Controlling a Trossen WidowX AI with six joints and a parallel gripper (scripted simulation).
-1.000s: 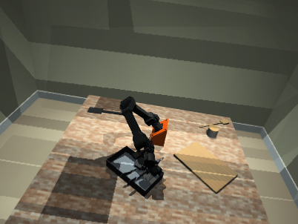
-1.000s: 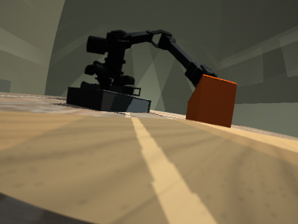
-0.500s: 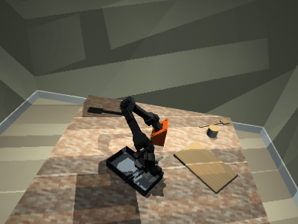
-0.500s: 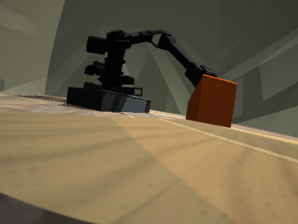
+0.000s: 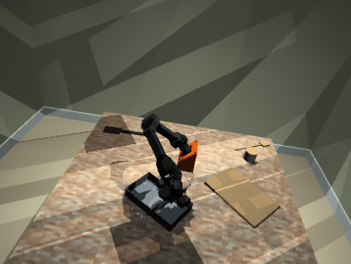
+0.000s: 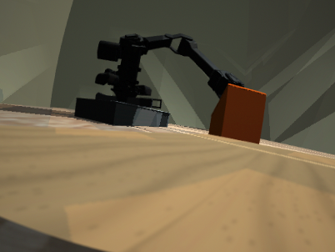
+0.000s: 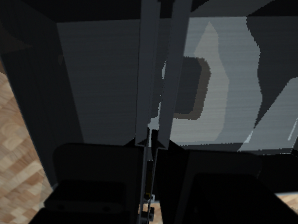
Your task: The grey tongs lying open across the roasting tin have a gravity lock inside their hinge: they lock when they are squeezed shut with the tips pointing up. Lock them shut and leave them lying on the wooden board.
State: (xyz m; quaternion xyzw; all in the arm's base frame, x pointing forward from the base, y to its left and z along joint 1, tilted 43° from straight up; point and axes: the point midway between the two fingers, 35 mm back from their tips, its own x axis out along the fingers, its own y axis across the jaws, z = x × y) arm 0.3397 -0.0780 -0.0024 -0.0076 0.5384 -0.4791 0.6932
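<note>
My gripper tip is now 1 cm past the roasting tin and 6 cm to the left of it. Round my gripper tip: dark long-handled tool (58 cm behind, 38 cm to the right, 3 cm below); then wooden board (15 cm behind, 39 cm to the left, 2 cm below).
</note>
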